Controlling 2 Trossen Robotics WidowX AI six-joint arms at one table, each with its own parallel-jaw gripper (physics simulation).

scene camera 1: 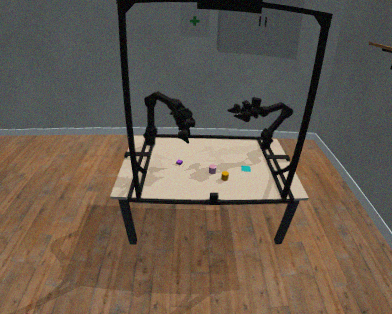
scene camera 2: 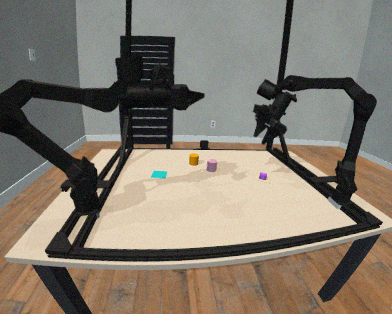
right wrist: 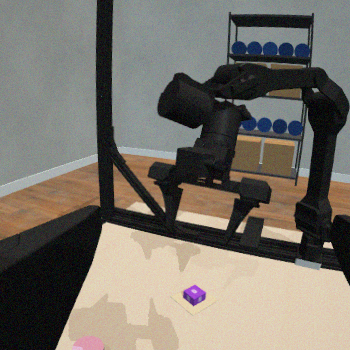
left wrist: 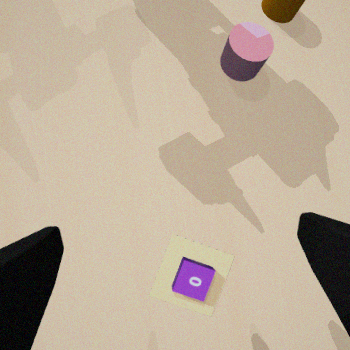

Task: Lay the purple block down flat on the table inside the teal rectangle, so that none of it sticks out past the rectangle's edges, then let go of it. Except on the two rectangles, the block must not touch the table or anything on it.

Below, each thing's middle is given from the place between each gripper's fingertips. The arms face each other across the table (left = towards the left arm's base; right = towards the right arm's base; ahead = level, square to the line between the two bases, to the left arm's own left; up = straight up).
Now: the pink cylinder [left wrist: 248,45] 32 cm below my right hand, 19 cm behind it and 11 cm to the left of it. Also, from my right hand: pale rectangle [left wrist: 178,246] 34 cm below, 33 cm to the left, 10 cm behind.
I see the pale rectangle 10 mm behind my left hand, 60 mm to the left of it and 180 mm below it. Also, from my left hand: pink cylinder: 100 mm behind, 160 mm to the right, 160 mm below.
